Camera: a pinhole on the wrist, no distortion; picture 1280 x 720 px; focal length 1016.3 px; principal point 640.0 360.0 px. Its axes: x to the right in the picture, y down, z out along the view. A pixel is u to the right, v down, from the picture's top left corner.
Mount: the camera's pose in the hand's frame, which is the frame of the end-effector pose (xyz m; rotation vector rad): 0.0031 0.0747 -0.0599 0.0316 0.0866 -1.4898
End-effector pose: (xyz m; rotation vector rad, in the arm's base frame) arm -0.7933 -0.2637 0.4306 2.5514 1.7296 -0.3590
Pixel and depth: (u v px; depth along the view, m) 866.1 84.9 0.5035
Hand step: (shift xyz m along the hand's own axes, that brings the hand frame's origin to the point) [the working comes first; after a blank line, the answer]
In the camera's frame: 0.1120 -0.1363 0.5035

-0.1046 -0.0852 0.4376
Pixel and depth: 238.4 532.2 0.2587
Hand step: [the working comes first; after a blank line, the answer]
In the camera's frame: -0.1022 0.0438 0.2587

0.0487 0.1606 0.2044
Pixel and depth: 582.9 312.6 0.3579
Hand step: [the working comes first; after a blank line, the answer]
In the camera's frame: -0.0201 -0.0167 0.3579

-0.0014 0.0667 0.2988
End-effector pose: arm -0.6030 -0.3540 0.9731 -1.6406 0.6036 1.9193
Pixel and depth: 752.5 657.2 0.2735
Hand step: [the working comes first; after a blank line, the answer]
In the camera's frame: 0.0303 0.0800 0.2735

0.0956 0.0307 0.2077
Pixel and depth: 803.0 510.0 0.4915
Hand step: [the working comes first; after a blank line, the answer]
In the camera's frame: 0.0788 0.0725 0.4915

0.1004 -0.0344 0.4214
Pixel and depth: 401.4 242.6 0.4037
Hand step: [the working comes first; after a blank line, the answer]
In the camera's frame: -0.0948 -0.0466 0.4037

-0.0353 0.1350 0.3512
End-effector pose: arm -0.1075 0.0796 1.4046 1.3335 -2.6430 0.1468
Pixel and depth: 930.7 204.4 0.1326
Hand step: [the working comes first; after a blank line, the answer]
In the camera's frame: 0.0379 -0.0203 0.1326

-0.0091 0.0255 0.0700
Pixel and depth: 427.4 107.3 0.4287
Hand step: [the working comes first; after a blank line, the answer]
In the camera's frame: -0.0897 -0.1066 0.4287

-0.0937 0.1232 0.3777
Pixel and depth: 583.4 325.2 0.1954
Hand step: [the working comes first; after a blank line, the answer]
In the camera's frame: -0.0109 -0.0067 0.1954

0.0031 0.0704 0.1359
